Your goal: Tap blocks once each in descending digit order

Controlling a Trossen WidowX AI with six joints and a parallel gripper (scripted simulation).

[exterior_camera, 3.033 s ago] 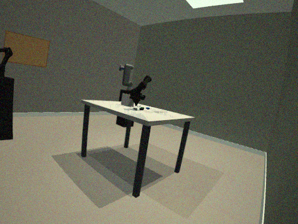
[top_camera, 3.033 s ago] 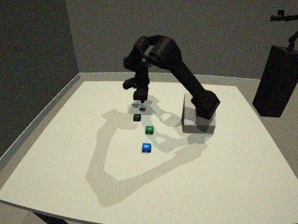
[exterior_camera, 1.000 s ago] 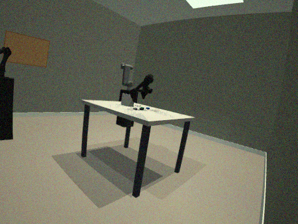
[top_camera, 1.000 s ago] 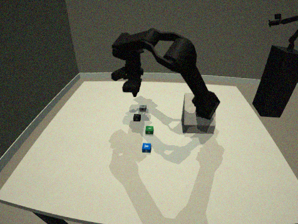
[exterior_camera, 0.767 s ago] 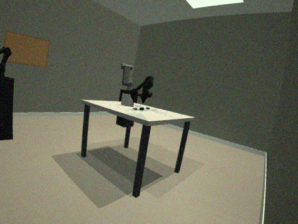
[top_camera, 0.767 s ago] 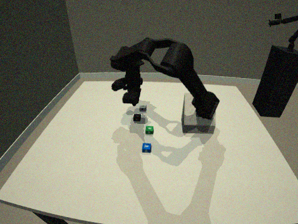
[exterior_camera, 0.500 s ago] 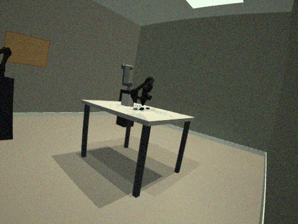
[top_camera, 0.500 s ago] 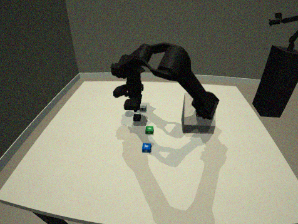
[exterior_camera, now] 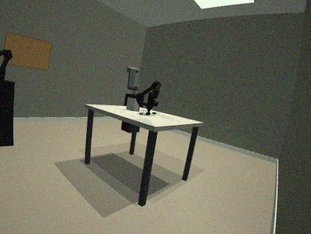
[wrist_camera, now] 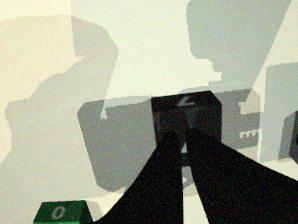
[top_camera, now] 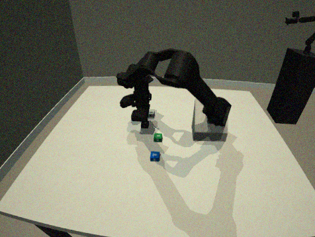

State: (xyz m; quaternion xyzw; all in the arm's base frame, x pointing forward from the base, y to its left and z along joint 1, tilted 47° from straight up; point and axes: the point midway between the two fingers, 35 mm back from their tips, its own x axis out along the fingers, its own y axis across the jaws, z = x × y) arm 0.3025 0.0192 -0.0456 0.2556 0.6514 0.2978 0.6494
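My gripper tip is now 2 cm above the black block marked 7, 1 cm to the left of it and 1 cm past it. From my gripper tip the other things lie so: blue block 18 cm to the left, 8 cm behind, 2 cm below; then green block 8 cm to the left, 7 cm behind, 2 cm below.
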